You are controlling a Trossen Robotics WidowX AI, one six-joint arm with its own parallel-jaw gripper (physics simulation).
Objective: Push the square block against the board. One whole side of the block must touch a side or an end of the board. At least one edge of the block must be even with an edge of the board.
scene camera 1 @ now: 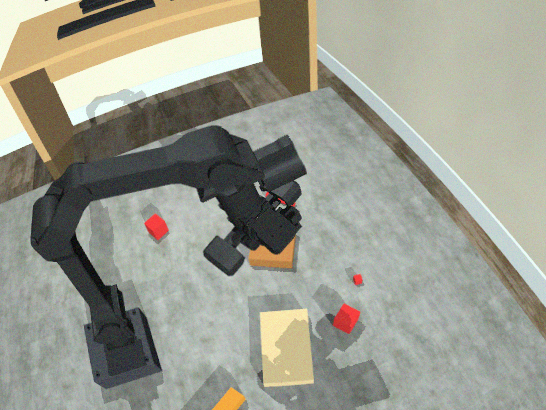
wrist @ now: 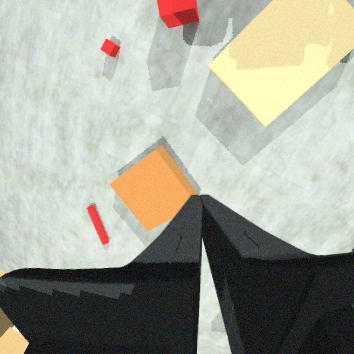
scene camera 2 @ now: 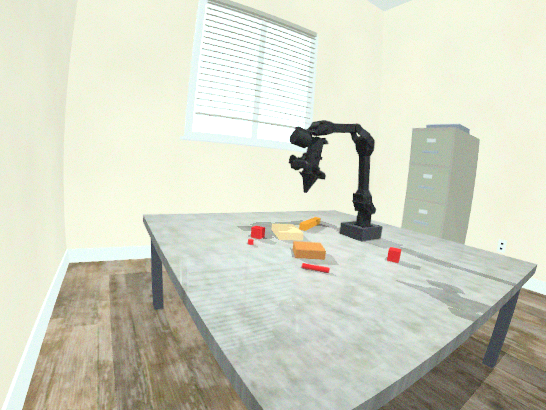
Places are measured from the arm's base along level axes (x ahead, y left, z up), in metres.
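Pixels of known places: gripper, between the fingertips: (wrist: 198,202) (scene camera 2: 305,192); arm's base, origin of its link: (scene camera 1: 119,334) (scene camera 2: 363,225).
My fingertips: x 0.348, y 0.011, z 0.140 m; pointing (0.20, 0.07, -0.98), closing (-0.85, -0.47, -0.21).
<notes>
For each thing: its top centre in the pictures, then the offset to it from my fingertips.
- square block, centre of its top: (wrist: 150,194) (scene camera 1: 272,242) (scene camera 2: 309,245) dx +0.042, dy +0.112, dz -0.167 m
- board, centre of its top: (wrist: 290,45) (scene camera 1: 285,345) (scene camera 2: 286,228) dx -0.021, dy -0.136, dz -0.167 m
- tiny red cube, centre of its top: (wrist: 107,46) (scene camera 1: 358,277) (scene camera 2: 250,239) dx +0.185, dy -0.044, dz -0.181 m
- red stick, centre of its top: (wrist: 95,226) (scene camera 2: 315,265) dx +0.109, dy +0.245, dz -0.182 m
- orange bar, centre of its top: (scene camera 2: 310,220) dx -0.234, dy -0.258, dz -0.166 m
The square block (scene camera 1: 272,258) (scene camera 2: 309,250) (wrist: 152,187) is orange and lies flat on the table. The board (scene camera 1: 286,345) (scene camera 2: 287,232) (wrist: 265,95) is a flat pale yellow rectangle. The block and board are apart, with a stretch of table between them, and the block is turned slightly relative to the board in scene camera 1. My gripper (scene camera 2: 306,190) (wrist: 198,202) is shut and empty, pointing down high above the table. In the wrist view its fingertips overlap the block's near right corner. In scene camera 1 the gripper hides the block's far part and the fingertips are hidden.
A red cube (scene camera 1: 346,318) (scene camera 2: 257,232) (wrist: 178,12) and a tiny red cube (scene camera 1: 357,279) (scene camera 2: 250,241) (wrist: 110,48) lie beside the board. A red stick (scene camera 2: 315,268) (wrist: 98,225) lies near the block. Another red cube (scene camera 1: 156,227) (scene camera 2: 394,255) and an orange bar (scene camera 1: 229,400) (scene camera 2: 310,223) stand apart.
</notes>
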